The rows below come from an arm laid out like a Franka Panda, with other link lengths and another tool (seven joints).
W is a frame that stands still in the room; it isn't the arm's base.
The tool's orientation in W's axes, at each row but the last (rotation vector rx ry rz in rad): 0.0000 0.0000 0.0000; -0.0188 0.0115 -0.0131; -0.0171 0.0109 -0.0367; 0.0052 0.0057 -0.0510; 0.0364 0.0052 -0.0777; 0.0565 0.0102 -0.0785; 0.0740 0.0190 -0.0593; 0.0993 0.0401 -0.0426; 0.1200 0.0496 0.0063; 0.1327 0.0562 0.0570; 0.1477 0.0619 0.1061; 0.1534 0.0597 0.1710; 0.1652 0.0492 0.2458
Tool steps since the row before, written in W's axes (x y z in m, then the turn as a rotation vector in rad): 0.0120 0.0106 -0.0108 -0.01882 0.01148 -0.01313; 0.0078 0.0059 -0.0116 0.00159 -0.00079 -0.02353; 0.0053 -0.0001 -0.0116 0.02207 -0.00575 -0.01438; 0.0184 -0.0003 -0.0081 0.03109 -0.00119 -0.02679; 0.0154 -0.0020 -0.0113 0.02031 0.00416 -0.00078; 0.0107 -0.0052 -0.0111 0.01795 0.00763 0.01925; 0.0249 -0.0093 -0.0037 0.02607 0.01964 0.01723; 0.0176 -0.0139 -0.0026 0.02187 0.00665 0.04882; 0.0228 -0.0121 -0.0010 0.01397 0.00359 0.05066; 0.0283 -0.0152 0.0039 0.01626 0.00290 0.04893; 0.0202 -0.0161 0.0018 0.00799 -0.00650 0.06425; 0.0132 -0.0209 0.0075 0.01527 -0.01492 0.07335; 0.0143 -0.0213 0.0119 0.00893 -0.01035 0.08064
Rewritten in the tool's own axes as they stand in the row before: 0.0120 0.0106 -0.0108 -0.01882 0.01148 -0.01313; 0.0079 0.0062 -0.0114 0.00187 -0.00033 -0.02352; 0.0054 0.0003 -0.0115 0.02242 -0.00469 -0.01423; 0.0184 0.0006 -0.0080 0.03127 0.00026 -0.02661; 0.0156 -0.0012 -0.0112 0.01993 0.00569 -0.00085; 0.0112 -0.0050 -0.0107 0.01706 0.01008 0.01893; 0.0255 -0.0080 -0.0026 0.02451 0.02238 0.01616; 0.0182 -0.0133 -0.0005 0.01951 0.01238 0.04870; 0.0227 -0.0122 0.0016 0.01150 0.00959 0.05050; 0.0271 -0.0160 0.0075 0.01383 0.00855 0.04902; 0.0182 -0.0176 0.0055 0.00376 0.00244 0.06492; 0.0090 -0.0213 0.0114 0.00904 -0.00553 0.07565; 0.0083 -0.0218 0.0160 0.00382 0.00158 0.08169
